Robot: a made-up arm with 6 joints. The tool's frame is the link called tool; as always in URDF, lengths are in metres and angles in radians.
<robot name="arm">
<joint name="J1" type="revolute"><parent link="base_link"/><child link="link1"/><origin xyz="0.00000 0.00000 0.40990" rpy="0.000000 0.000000 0.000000"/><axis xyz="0 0 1"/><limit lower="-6.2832" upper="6.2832" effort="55" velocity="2.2"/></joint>
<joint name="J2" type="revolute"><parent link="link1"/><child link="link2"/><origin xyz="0.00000 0.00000 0.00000" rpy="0.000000 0.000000 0.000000"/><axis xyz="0 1 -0.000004"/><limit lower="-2.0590" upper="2.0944" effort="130" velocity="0.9"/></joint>
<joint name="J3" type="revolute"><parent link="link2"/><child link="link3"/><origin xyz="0.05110 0.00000 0.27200" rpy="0.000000 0.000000 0.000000"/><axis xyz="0 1 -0.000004"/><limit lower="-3.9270" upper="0.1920" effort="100" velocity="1.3"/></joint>
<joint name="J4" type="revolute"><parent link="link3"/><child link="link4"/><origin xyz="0.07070 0.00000 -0.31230" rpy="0.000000 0.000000 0.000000"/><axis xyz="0 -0.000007 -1"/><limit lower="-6.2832" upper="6.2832" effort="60" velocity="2.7"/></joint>
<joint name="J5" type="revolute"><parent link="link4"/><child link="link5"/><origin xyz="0.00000 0.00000 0.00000" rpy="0.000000 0.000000 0.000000"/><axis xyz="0 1 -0.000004"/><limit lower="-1.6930" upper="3.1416" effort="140" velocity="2.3"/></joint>
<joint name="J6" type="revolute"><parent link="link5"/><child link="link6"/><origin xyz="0.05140 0.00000 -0.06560" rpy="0.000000 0.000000 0.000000"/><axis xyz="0 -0.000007 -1"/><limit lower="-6.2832" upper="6.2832" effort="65" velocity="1.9"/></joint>
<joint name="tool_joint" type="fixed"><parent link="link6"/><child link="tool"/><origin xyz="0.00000 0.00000 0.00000" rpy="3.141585 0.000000 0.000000"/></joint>
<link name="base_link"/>
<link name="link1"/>
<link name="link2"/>
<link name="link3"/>
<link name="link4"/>
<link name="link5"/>
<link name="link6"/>
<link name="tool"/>
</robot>
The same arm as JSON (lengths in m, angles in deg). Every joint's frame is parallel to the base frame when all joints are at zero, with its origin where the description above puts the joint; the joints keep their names.
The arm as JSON. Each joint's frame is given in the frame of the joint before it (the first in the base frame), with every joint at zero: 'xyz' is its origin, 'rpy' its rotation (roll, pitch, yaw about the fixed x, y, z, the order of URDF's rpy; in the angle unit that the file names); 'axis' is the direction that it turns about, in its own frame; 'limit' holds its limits. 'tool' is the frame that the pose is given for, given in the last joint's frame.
{
  "units": {
    "length": "m",
    "angle": "deg"
  },
  "joints": [
    {
      "name": "J1",
      "type": "revolute",
      "origin": {
        "xyz": [
          0.0,
          0.0,
          0.4099
        ],
        "rpy": [
          0.0,
          0.0,
          0.0
        ]
      },
      "axis": "+z",
      "limit": {
        "lower": -360.0,
        "upper": 360.0
      }
    },
    {
      "name": "J2",
      "type": "revolute",
      "origin": {
        "xyz": [
          0.0,
          0.0,
          0.0
        ],
        "rpy": [
          0.0,
          0.0,
          0.0
        ]
      },
      "axis": "+y",
      "limit": {
        "lower": -117.97,
        "upper": 120.0
      }
    },
    {
      "name": "J3",
      "type": "revolute",
      "origin": {
        "xyz": [
          0.0511,
          0.0,
          0.272
        ],
        "rpy": [
          0.0,
          0.0,
          0.0
        ]
      },
      "axis": "+y",
      "limit": {
        "lower": -225.0,
        "upper": 11.0
      }
    },
    {
      "name": "J4",
      "type": "revolute",
      "origin": {
        "xyz": [
          0.0707,
          0.0,
          -0.3123
        ],
        "rpy": [
          0.0,
          0.0,
          0.0
        ]
      },
      "axis": "-z",
      "limit": {
        "lower": -360.0,
        "upper": 360.0
      }
    },
    {
      "name": "J5",
      "type": "revolute",
      "origin": {
        "xyz": [
          0.0,
          0.0,
          0.0
        ],
        "rpy": [
          0.0,
          0.0,
          0.0
        ]
      },
      "axis": "+y",
      "limit": {
        "lower": -97.0,
        "upper": 180.0
      }
    },
    {
      "name": "J6",
      "type": "revolute",
      "origin": {
        "xyz": [
          0.0514,
          0.0,
          -0.0656
        ],
        "rpy": [
          0.0,
          0.0,
          0.0
        ]
      },
      "axis": "-z",
      "limit": {
        "lower": -360.0,
        "upper": 360.0
      }
    }
  ],
  "tool": {
    "origin": {
      "xyz": [
        0.0,
        0.0,
        0.0
      ],
      "rpy": [
        180.0,
        0.0,
        0.0
      ]
    }
  }
}

